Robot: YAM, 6 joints.
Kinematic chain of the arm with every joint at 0, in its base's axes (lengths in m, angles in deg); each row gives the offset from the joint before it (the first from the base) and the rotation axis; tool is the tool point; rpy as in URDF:
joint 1: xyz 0 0 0.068 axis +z
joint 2: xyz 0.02 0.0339 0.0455 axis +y
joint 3: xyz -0.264 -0.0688 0 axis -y
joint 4: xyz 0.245 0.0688 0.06 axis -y
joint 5: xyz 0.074 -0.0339 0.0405 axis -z
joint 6: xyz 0.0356 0 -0.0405 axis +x
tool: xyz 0 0 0 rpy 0 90 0
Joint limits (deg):
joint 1: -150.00..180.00
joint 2: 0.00..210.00
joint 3: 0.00..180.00
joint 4: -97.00..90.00
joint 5: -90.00..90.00
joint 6: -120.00..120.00
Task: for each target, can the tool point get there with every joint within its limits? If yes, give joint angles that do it. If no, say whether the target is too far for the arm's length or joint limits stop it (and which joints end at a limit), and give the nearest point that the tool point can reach.
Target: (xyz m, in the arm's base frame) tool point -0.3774 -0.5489 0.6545
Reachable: no: too far | nearest point -0.2832 -0.4119 0.5153 | short by 0.217 m
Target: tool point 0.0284 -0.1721 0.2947
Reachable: yes | joints -71.45 50.24 46.01 -37.06 51.47 -45.29
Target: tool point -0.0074 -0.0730 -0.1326
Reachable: yes | joints -119.01 179.49 45.54 -27.30 -54.33 -65.22
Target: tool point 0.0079 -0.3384 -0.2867
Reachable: yes | joints -93.98 193.69 100.74 11.31 -61.64 -35.26
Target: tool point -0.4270 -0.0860 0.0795
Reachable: no: joint limits stop it (at a limit: joint 1) | nearest point -0.4270 -0.0356 0.0795 | short by 0.050 m
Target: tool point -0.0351 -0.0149 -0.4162
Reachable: no: joint limits stop it (at a limit: joint 1, joint 2) | nearest point -0.0693 -0.0384 -0.3382 | short by 0.088 m
